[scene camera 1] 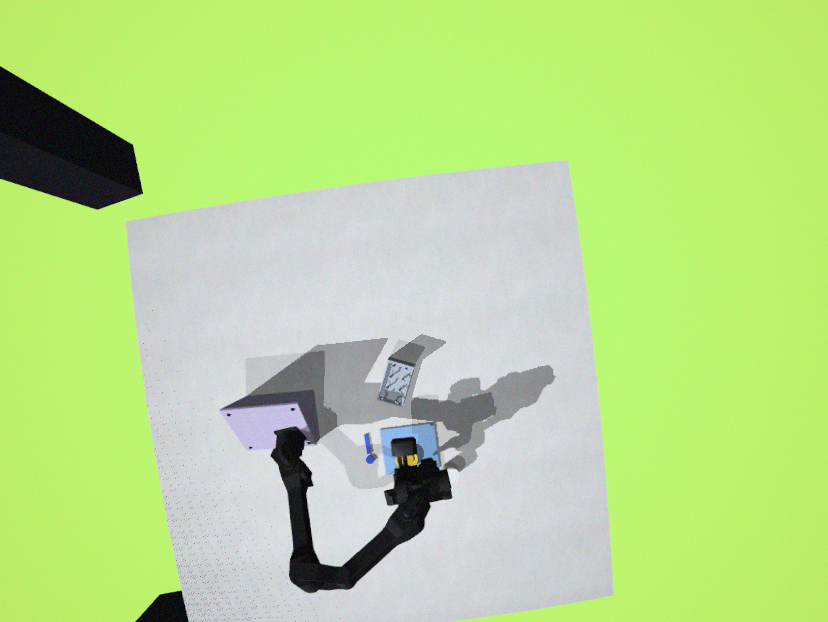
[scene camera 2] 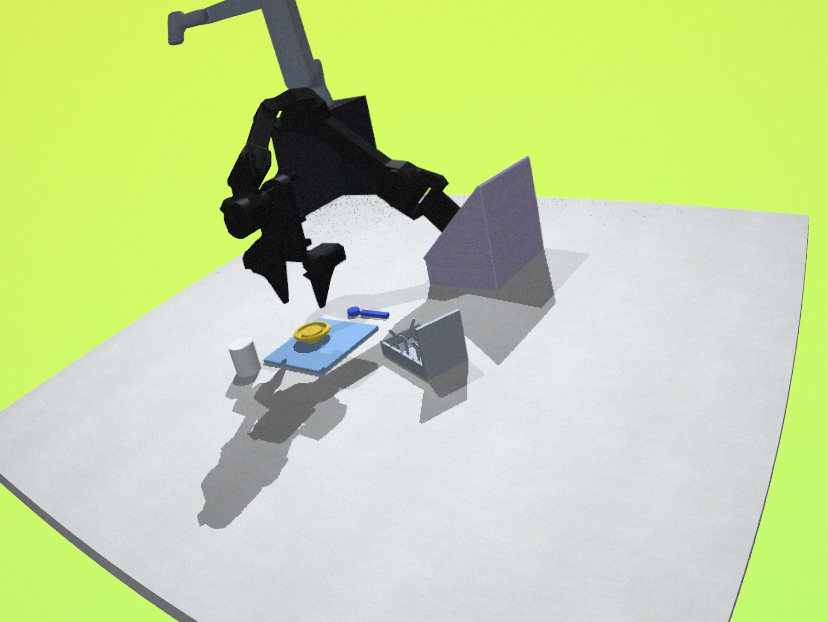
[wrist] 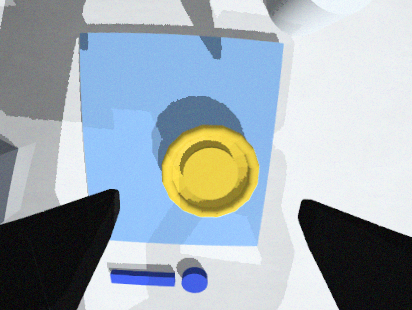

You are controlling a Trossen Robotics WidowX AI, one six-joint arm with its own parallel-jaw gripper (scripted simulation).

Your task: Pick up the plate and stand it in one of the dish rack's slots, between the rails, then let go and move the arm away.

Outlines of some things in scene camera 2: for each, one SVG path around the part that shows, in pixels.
The gripper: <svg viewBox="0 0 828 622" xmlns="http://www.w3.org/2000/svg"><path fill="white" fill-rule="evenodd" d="M270 221L268 225L261 228L262 236L256 239L252 246L244 252L242 261L245 269L251 269L254 274L264 276L283 304L289 302L287 261L302 262L302 267L306 271L302 276L310 280L316 296L316 302L319 308L323 308L326 305L333 271L336 266L347 260L344 247L339 243L323 242L307 250L312 243L311 239L305 238L301 225L302 222L306 221L306 214L299 214L299 211L290 217Z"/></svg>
A grey dish rack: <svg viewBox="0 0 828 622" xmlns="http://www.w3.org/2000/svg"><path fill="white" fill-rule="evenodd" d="M460 310L451 311L424 325L420 323L414 325L415 319L413 318L410 328L397 334L389 329L388 332L393 336L380 341L383 355L427 380L435 378L468 361L469 357Z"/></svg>
